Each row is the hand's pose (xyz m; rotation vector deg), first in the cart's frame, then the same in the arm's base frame.
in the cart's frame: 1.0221 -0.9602 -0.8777 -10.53 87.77 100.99
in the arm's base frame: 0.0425 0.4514 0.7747 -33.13 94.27 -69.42
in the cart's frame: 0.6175 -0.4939 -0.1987 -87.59 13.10 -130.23
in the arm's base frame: 0.5300 0.4822 -0.0022 10.69 57.30 62.61
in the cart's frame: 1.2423 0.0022 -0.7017 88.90 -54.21 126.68
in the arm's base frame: 0.8544 -0.1226 0.6447 -36.55 34.84 67.81
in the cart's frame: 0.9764 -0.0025 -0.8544 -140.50 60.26 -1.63
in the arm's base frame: 0.6244 -0.2569 0.4928 35.21 -57.45 83.79
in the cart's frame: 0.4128 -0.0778 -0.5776 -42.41 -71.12 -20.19
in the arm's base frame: 0.4557 -0.1043 -0.0973 139.52 47.19 -3.70
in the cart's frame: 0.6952 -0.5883 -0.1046 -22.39 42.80 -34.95
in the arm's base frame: 0.5677 0.6251 0.0420 -95.82 -46.48 -140.22
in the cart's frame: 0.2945 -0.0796 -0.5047 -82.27 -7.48 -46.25
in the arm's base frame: 0.4378 -0.0732 -0.2316 92.77 26.11 67.79
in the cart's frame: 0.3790 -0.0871 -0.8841 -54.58 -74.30 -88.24
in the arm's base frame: 0.2493 -0.3006 0.0212 73.74 78.35 2.25
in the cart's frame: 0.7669 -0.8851 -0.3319 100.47 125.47 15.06
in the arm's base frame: 0.2851 0.7108 0.2822 43.03 -2.91 -66.85
